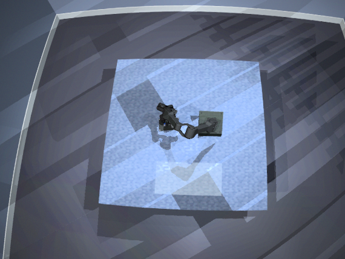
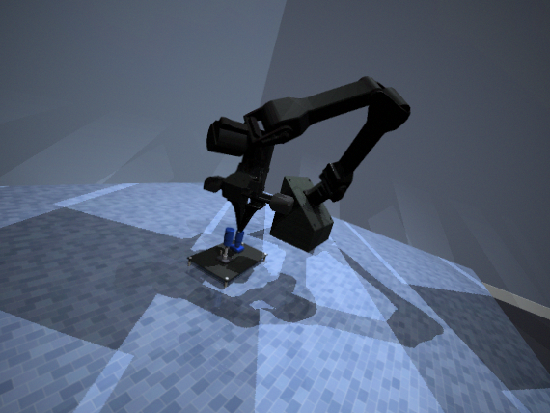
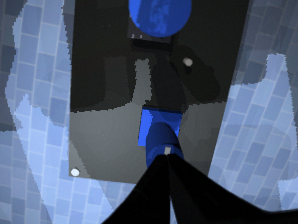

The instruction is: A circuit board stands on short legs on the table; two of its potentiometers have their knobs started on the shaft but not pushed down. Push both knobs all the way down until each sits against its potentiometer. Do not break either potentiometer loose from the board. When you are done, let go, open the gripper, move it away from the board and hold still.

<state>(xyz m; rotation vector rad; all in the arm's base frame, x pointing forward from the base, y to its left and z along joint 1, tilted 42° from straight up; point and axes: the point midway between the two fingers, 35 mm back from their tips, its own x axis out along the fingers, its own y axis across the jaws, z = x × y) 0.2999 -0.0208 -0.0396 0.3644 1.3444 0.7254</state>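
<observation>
The knob lies 60 mm ahead of my gripper tip, 20 mm to the left of it and 10 mm above it.
</observation>
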